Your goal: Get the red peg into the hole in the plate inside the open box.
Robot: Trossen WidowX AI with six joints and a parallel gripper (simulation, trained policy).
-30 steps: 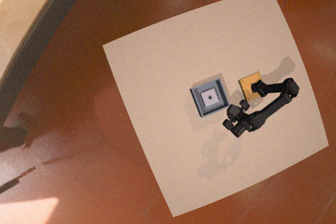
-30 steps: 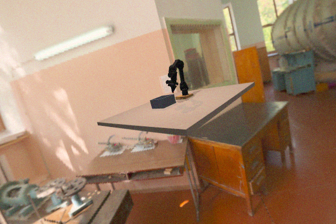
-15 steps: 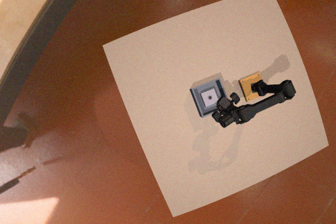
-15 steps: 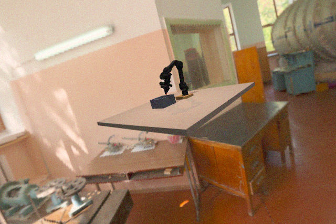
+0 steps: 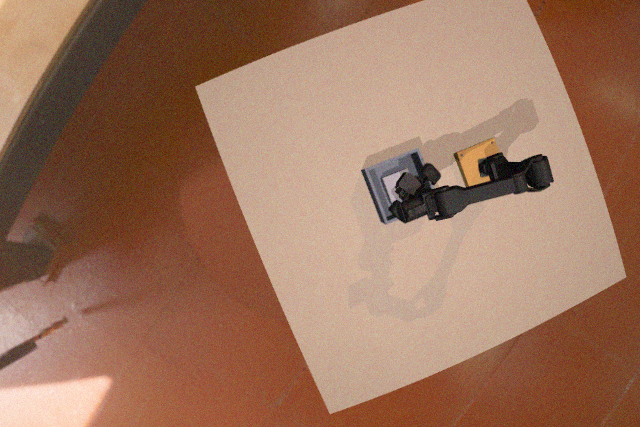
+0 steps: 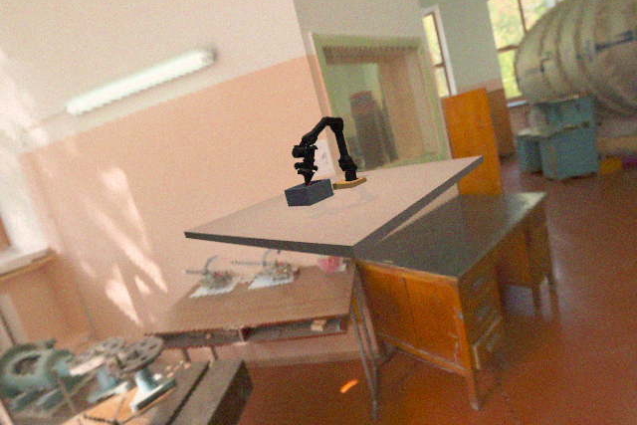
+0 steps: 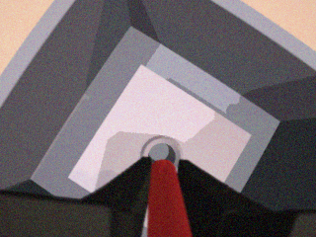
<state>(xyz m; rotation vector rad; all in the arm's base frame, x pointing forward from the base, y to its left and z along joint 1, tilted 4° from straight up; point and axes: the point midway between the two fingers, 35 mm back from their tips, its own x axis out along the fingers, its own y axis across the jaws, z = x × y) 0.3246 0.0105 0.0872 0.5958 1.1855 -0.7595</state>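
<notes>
Right now the pale plate is 5 cm below my gripper tip. The rest, counted from my gripper tip: grey box: 7 cm below; red peg: 1 cm behind, 1 cm to the left, 3 cm above.
</notes>
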